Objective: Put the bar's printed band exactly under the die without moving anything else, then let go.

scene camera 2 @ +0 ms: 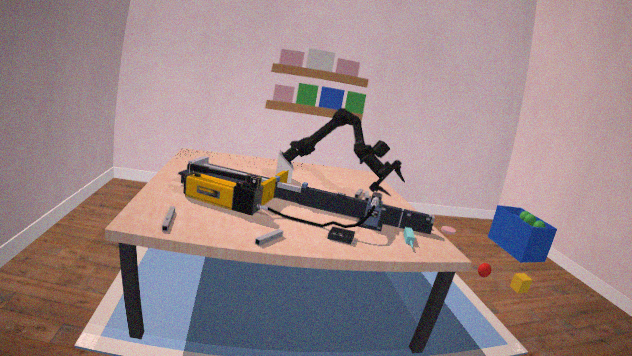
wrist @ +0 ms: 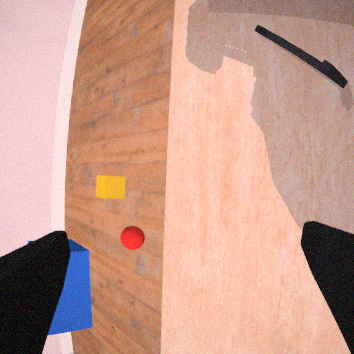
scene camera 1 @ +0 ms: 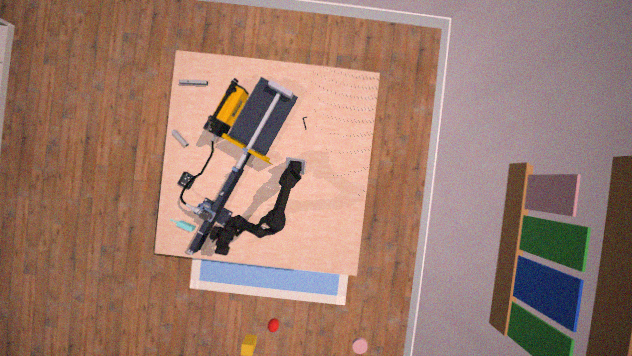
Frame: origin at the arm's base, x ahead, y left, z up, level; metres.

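Seen in the pictures: gripper, between the fingertips: [scene camera 2: 397, 189] [wrist: 188, 240]; arm's base, origin of its link: [scene camera 2: 286, 158] [scene camera 1: 295, 165].
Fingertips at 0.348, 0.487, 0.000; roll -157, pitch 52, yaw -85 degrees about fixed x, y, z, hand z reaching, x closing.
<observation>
Offsets run from my fingertips to a thing's middle, as dx, dy, dz. "*": to the spot under its first point. Level surfaces: height alone.
Two short grey bars lie apart on the table, one @[+0.352, -0.950, -0.104] [scene camera 1: 193, 82] [scene camera 2: 169, 218] near its corner, the other @[+0.402, -0.594, -0.104] [scene camera 1: 180, 138] [scene camera 2: 269, 237] near its edge. No printed band can be made out on them. A long dark rail @[* +0.043, -0.304, -0.041] [scene camera 1: 227, 190] [scene camera 2: 320, 198] carries a grey metal head @[* +0.159, -0.183, -0.025] [scene camera 1: 204, 209] [scene camera 2: 375, 212]; which part is the die is too small to tell. My gripper [scene camera 1: 215, 235] [scene camera 2: 396, 187] [wrist: 188, 240] is open and empty, above the table beside the rail's end. In the wrist view a slim black piece @[+0.117, +0.009, -0.098] [wrist: 300, 56] lies in shadow beyond the fingers.
A yellow unit @[+0.101, -0.786, -0.048] [scene camera 1: 232, 106] [scene camera 2: 212, 191] and dark plate @[dz -0.064] [scene camera 1: 257, 110] adjoin the rail. A cable runs by a black box @[* +0.344, -0.332, -0.112] [scene camera 1: 186, 180] [scene camera 2: 341, 234]. A teal tool @[+0.340, -0.058, -0.099] [scene camera 1: 185, 226] [scene camera 2: 409, 235] lies beside the rail; a small black hook @[-0.376, -0.765, -0.111] [scene camera 1: 305, 122] lies right of the plate.
</observation>
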